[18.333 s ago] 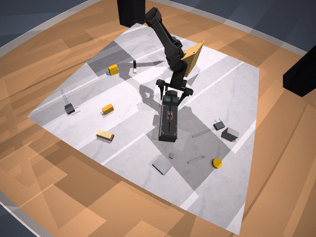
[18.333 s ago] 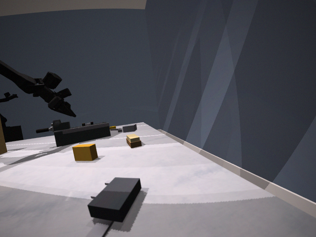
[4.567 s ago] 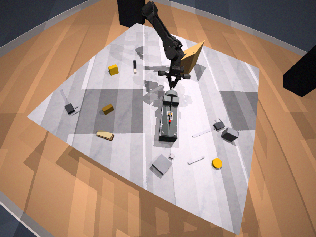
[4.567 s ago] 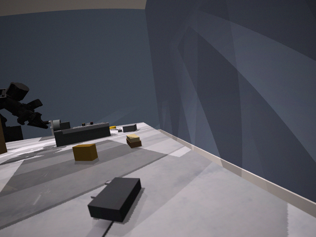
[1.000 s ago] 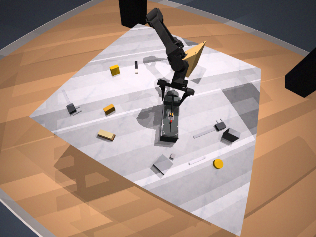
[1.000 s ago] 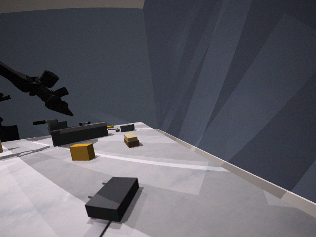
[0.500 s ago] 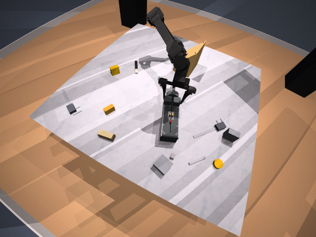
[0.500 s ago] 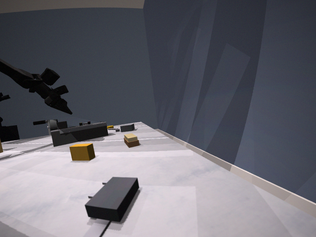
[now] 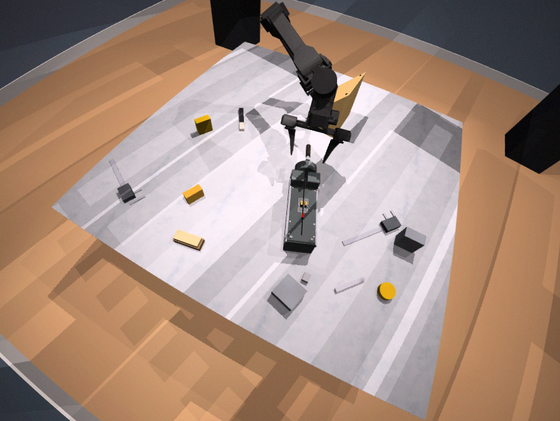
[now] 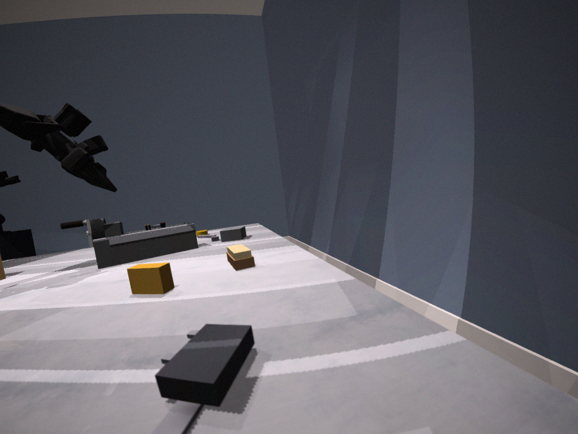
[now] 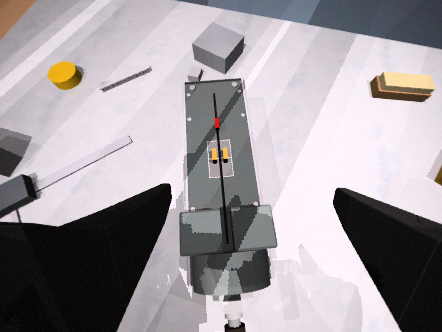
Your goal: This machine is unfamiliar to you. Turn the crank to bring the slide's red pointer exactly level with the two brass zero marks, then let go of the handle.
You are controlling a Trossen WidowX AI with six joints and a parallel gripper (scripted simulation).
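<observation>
Now: gripper tip 100 mm past the dark brown crank handle, 80 mm above it and 30 mm to the left of it. Also, from my gripper tip: tan block 320 mm ahead, 200 mm to the right, 180 mm below; yellow disc 390 mm to the left, 190 mm below, 150 mm ahead; red pointer 120 mm below, 100 mm ahead, 60 mm to the left.
</observation>
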